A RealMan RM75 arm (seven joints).
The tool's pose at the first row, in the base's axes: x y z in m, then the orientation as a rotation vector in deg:
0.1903 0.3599 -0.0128 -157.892 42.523 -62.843
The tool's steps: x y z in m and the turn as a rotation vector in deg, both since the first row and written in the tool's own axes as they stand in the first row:
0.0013 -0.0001 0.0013 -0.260 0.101 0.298
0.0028 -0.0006 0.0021 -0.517 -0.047 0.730
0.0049 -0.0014 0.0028 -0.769 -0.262 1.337
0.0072 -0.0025 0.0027 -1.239 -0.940 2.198
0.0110 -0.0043 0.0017 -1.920 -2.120 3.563
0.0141 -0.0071 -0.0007 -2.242 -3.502 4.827
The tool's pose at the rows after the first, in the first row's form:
0.1920 0.3593 -0.0129 -157.870 43.117 -62.917
0.1937 0.3589 -0.0125 -157.838 43.853 -62.602
0.1958 0.3586 -0.0115 -157.701 44.802 -62.155
0.1976 0.3585 -0.0097 -157.713 46.183 -60.962
0.2001 0.3584 -0.0061 -157.681 48.298 -58.913
0.2015 0.3596 -0.0017 -157.457 49.961 -56.614

